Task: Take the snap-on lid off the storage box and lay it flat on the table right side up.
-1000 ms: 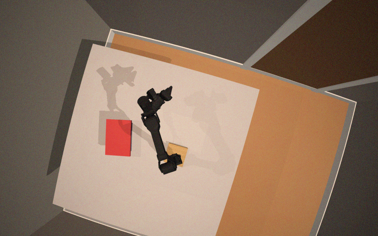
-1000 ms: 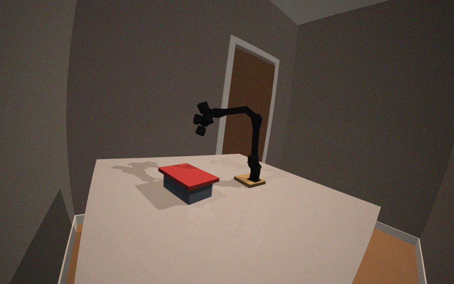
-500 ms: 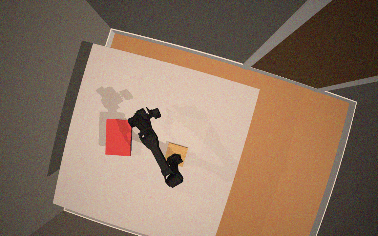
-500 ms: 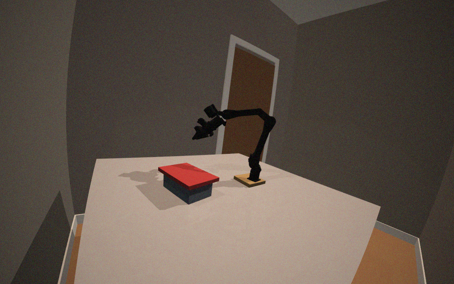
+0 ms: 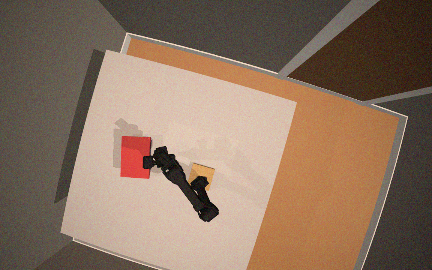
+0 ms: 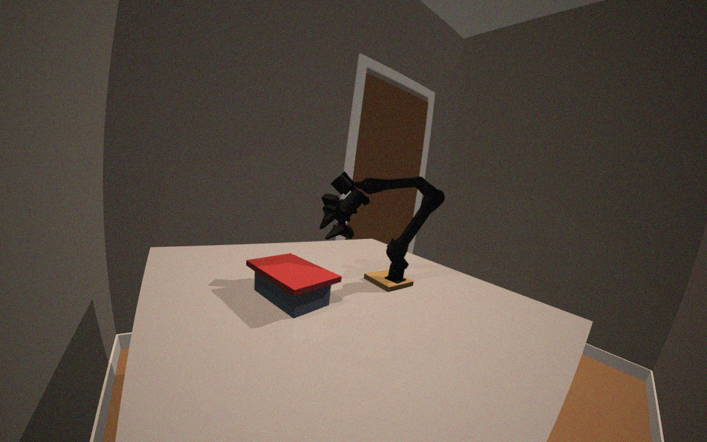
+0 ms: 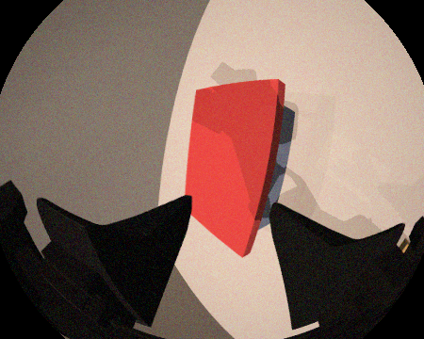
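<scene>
Right now the red lid is 130 mm ahead of my gripper tip, 100 mm below it and 20 mm to the left of it. Round my gripper tip: dark blue storage box (150 mm below, 130 mm ahead, 20 mm to the left).
</scene>
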